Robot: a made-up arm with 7 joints.
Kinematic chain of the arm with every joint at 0, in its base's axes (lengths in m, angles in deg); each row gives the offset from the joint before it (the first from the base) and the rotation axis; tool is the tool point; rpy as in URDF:
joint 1: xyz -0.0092 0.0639 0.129 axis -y
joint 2: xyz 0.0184 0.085 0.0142 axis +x
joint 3: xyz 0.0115 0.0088 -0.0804 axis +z
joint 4: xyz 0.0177 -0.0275 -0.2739 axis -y
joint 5: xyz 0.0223 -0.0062 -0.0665 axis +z
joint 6: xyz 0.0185 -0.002 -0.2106 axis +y
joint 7: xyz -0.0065 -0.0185 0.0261 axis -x
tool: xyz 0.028 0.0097 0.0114 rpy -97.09 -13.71 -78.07
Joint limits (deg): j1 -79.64..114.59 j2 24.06..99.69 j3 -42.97..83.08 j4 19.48..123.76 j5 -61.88..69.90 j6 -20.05..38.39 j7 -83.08..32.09
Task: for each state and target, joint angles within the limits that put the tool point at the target. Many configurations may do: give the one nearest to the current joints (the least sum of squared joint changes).
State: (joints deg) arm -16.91 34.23 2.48 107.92 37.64 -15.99 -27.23
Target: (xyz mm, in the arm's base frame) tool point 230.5 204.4 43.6
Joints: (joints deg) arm 16.17 27.33 -2.54 123.76 34.88 -2.32 -30.38
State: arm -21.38 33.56 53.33 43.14 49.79 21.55 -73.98
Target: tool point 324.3 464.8 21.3
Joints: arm 18.74 34.16 30.63 70.30 42.93 23.56 -75.92
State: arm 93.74 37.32 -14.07 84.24 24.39 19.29 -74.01
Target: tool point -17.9 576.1 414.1
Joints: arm 101.05 67.73 27.13 57.74 34.68 16.84 -70.84
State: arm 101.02 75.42 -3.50 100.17 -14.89 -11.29 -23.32
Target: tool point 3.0 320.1 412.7
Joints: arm 114.59 60.54 2.31 109.88 -13.43 0.11 -22.05
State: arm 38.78 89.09 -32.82 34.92 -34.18 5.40 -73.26
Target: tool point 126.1 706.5 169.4
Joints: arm 40.12 99.07 -34.17 30.83 -35.07 4.14 -73.19
